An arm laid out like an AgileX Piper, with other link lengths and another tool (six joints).
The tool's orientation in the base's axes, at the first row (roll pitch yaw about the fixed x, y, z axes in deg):
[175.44, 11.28, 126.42]
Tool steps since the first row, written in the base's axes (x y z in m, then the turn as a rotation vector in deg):
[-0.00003, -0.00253, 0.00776, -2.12, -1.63, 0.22]
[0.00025, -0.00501, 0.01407, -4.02, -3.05, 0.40]
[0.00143, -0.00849, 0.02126, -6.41, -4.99, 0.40]
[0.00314, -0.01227, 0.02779, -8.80, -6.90, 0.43]
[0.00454, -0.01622, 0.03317, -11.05, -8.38, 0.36]
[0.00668, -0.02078, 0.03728, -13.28, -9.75, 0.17]
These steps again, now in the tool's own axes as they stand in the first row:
[-0.00350, -0.00095, -0.00731, -0.10, -2.65, -0.42]
[-0.00685, -0.00173, -0.01316, -0.14, -5.00, -0.78]
[-0.01169, -0.00234, -0.01959, -0.28, -8.07, -1.00]
[-0.01695, -0.00276, -0.02526, -0.41, -11.11, -1.25]
[-0.02193, -0.00362, -0.02983, -0.25, -13.80, -1.42]
[-0.02758, -0.00435, -0.03296, 0.00, -16.41, -1.48]

